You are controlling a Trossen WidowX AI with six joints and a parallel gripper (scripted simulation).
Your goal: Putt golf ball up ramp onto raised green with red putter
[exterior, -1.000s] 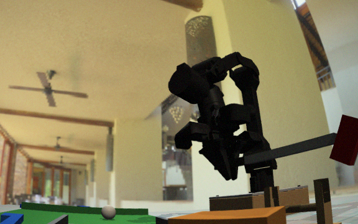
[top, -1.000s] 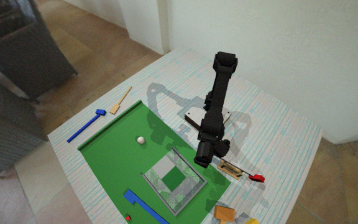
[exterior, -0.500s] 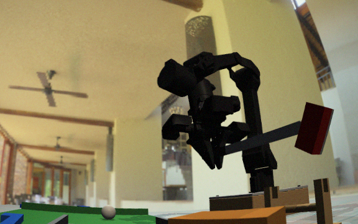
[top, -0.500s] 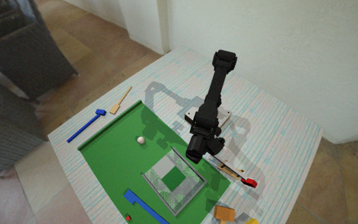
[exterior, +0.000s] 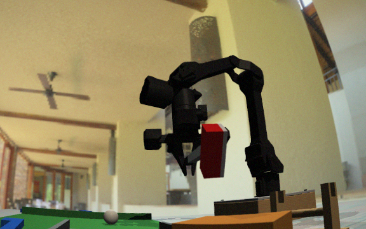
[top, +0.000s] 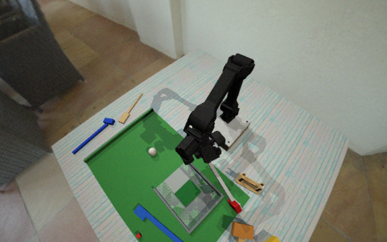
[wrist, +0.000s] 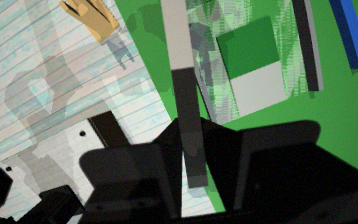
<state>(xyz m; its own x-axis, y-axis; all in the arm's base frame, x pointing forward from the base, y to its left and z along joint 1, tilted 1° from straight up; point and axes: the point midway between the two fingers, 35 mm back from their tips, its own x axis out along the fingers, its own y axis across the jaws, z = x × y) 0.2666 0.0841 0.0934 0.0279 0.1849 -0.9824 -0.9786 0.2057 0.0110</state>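
The red putter is 20 mm ahead of my gripper tip, 110 mm to the left of it and 20 mm above it. The rest, counted from my gripper tip: white golf ball 160 mm ahead, 220 mm to the right, 100 mm below; then wooden rack 100 mm behind, 220 mm to the left, 90 mm below; then green mat 210 mm ahead, 80 mm to the right, 120 mm below.
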